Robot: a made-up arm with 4 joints.
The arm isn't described. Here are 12 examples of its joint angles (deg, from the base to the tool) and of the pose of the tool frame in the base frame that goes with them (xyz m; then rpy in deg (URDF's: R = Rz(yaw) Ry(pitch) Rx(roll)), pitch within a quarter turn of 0, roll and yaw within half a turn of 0).
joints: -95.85 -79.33 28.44 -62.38
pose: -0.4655 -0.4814 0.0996 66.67 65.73 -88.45
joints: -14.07 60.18 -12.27 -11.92
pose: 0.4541 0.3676 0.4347 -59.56 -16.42 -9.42
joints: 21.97 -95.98 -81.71 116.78
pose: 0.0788 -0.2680 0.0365 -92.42 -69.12 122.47
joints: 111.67 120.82 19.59 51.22
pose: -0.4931 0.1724 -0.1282 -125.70 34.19 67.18
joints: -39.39 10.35 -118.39 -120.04
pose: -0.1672 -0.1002 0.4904 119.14 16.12 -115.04
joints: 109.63 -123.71 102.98 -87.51
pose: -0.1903 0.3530 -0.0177 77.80 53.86 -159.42
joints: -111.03 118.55 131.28 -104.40
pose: -0.0196 -0.2829 0.3347 60.89 -49.60 -35.69
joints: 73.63 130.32 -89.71 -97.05
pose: -0.4688 0.1147 -0.0129 -90.34 -56.73 163.69
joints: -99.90 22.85 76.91 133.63
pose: -0.0524 -0.4301 0.5510 77.19 -19.77 -0.34
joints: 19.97 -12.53 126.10 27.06
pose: 0.3156 0.1222 0.2121 136.18 37.14 151.13
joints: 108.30 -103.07 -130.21 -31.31
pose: 0.3136 -0.0102 0.0327 78.88 40.83 -28.50
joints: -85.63 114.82 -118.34 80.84
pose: 0.1432 0.0021 0.0845 47.86 72.72 169.63
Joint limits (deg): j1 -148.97..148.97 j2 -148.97..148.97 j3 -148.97..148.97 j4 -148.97..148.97
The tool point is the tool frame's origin. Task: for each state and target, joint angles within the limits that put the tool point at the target. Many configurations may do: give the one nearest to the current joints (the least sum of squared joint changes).
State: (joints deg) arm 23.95 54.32 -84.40 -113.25
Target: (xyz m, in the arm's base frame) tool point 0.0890 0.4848 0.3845
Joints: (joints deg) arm -7.16 87.64 -75.52 -108.23
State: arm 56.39 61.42 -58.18 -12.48
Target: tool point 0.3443 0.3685 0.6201
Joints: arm 11.41 44.89 -7.27 -59.90
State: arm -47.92 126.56 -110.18 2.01
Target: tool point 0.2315 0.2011 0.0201
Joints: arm -62.25 110.09 -114.88 3.52
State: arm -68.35 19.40 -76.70 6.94
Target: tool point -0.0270 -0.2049 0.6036
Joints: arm -19.12 -26.12 -67.92 20.64
